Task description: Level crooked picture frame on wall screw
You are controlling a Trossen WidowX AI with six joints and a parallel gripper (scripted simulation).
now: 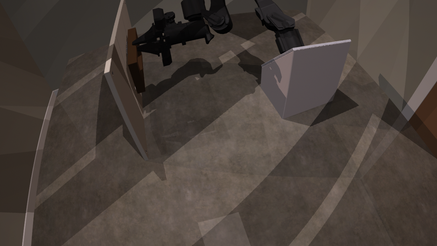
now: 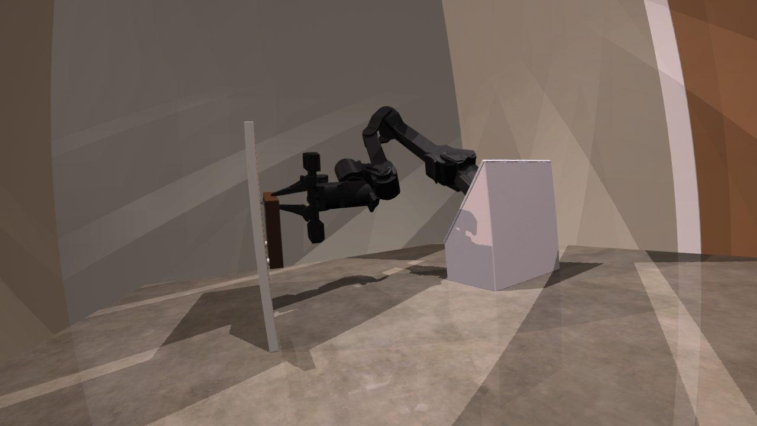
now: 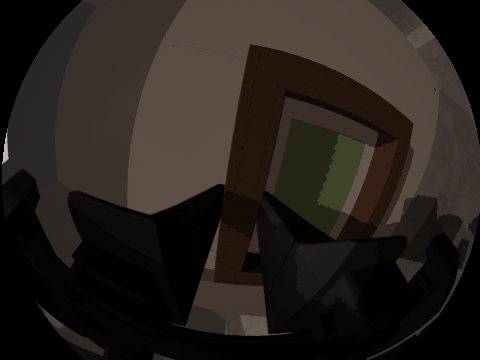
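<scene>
Now: the brown wooden picture frame 10 mm ahead of my gripper tip, 10 mm to the right of it and 50 mm below it. From my gripper tip the other things lie so: wall panel (20 mm ahead, 60 mm below).
</scene>
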